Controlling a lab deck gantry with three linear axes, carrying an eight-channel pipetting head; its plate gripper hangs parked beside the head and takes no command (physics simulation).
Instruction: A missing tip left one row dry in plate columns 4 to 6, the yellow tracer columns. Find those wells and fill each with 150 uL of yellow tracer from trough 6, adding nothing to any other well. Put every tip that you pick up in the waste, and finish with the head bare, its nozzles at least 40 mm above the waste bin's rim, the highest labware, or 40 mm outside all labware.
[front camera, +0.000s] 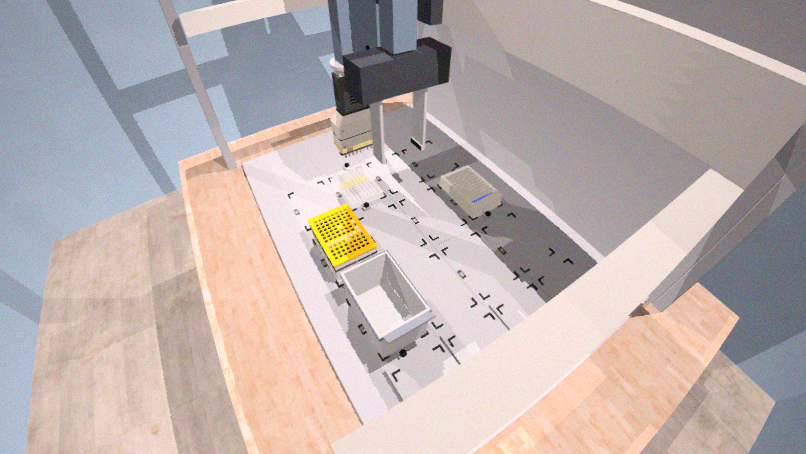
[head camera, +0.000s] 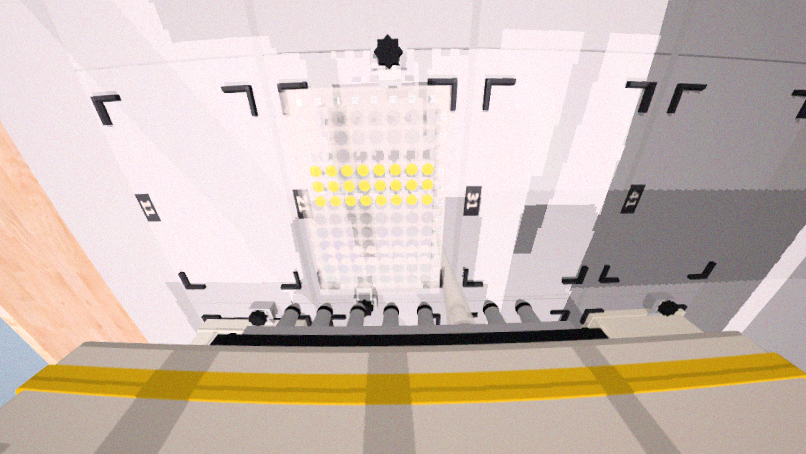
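The pipetting head (front camera: 352, 130) (head camera: 389, 428) hangs at the back, above the deck and beside the clear well plate (front camera: 369, 194) (head camera: 380, 288). One nozzle carries a pale, clear tip (head camera: 455, 298); the other nozzles are bare. The tip's end is hard to make out. Three adjoining lines of yellow wells (front camera: 353, 180) (head camera: 364, 185) show in the plate, with no gap visible in the head view. The grey trough block (front camera: 470, 188) stands at the right; its yellow liquid cannot be made out. The parked plate gripper (front camera: 399, 153) is open and empty.
A yellow tip rack (front camera: 342, 234) stands in front of the plate, with some openings pale. The white waste bin (front camera: 408, 328) stands in front of the rack. A blue line (front camera: 482, 197) shows in the trough block. Black corner brackets and knobs dot the deck.
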